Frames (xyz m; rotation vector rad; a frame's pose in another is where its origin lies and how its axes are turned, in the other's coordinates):
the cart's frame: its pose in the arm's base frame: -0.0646 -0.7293 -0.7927 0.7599 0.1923 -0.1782
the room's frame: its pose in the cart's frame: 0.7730 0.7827 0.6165 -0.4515 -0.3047 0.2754
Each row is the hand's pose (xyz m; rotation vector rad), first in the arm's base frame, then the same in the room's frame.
Working: the arm's base frame: its pose in the room's frame: -0.9202 0.6832 -0.0356 -0.2971 0.1601 -0.0148

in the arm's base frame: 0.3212 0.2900 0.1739 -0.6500 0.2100 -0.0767
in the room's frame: -0.5781 0.9988 -0.0061 -0.9519 0.3620 -0.0708
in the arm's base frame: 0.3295 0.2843 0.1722 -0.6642 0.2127 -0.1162
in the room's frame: -0.5701 0.9925 -0.0073 -0.9692 0.3587 -0.1099
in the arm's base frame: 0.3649 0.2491 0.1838 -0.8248 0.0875 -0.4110
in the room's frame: -0.5330 0.9609 0.0085 -1.1504 0.1843 -0.3762
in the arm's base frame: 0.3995 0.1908 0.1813 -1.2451 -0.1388 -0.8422
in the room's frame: -0.4987 0.9031 0.0178 -1.5888 -0.1289 -0.7488
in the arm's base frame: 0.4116 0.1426 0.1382 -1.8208 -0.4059 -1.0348
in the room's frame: -0.4932 0.8440 -0.0106 -2.1573 -0.4683 -0.8650
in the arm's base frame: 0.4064 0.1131 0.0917 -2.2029 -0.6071 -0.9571
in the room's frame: -0.5054 0.8025 -0.0451 -2.5198 -0.6946 -0.7252
